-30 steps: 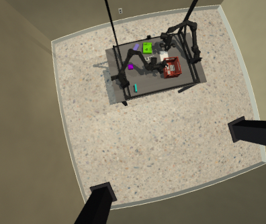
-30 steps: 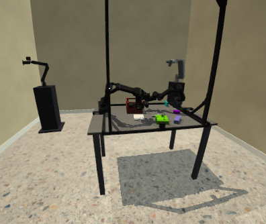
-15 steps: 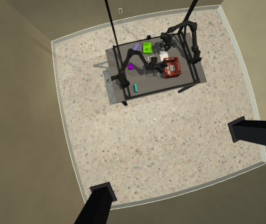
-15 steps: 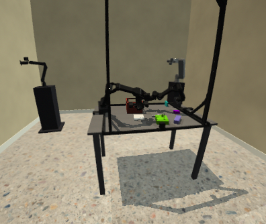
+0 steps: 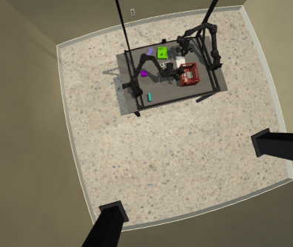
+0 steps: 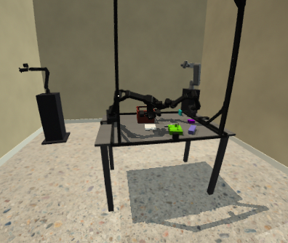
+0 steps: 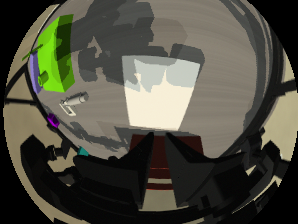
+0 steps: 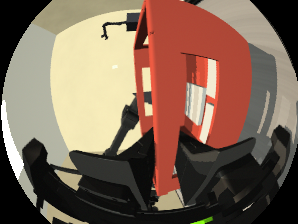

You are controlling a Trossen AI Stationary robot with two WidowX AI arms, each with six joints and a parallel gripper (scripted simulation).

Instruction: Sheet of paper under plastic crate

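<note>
My left gripper is now 3 cm short of the sheet of paper, 1 cm to the left of it and 10 cm above it. From my left hand the other things lie so: crate (23 cm ahead, 3 cm to the right, 4 cm below); green block (14 cm behind, 20 cm to the right, 5 cm below).
</note>
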